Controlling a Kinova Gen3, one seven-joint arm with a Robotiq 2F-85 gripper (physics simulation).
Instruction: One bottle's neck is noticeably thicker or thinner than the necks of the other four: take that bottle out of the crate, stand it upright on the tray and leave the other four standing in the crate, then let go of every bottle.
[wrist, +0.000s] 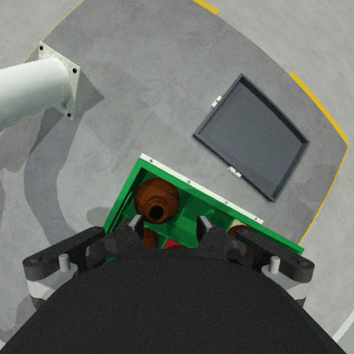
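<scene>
The green crate (117, 200) stands at the lower middle of the wrist view, divided into compartments. A brown bottle (157, 192) stands in its upper left compartment, with its dark mouth showing. Part of another brown bottle (149, 238) shows below it, and part of a further brown bottle (241, 229) shows at the right, behind my finger. The rest of the crate is hidden by my gripper, so I cannot compare all the necks. My gripper (170, 224) is open and empty above the crate. The dark grey tray (234, 168) lies above and right of the crate and holds no bottle.
A white arm base (32, 90) with a bolted plate is at the upper left. A white strip (207, 190) runs along the crate's upper edge. Small white tabs (216, 102) sit at the tray's sides. A yellow line (320, 107) marks the floor at the right.
</scene>
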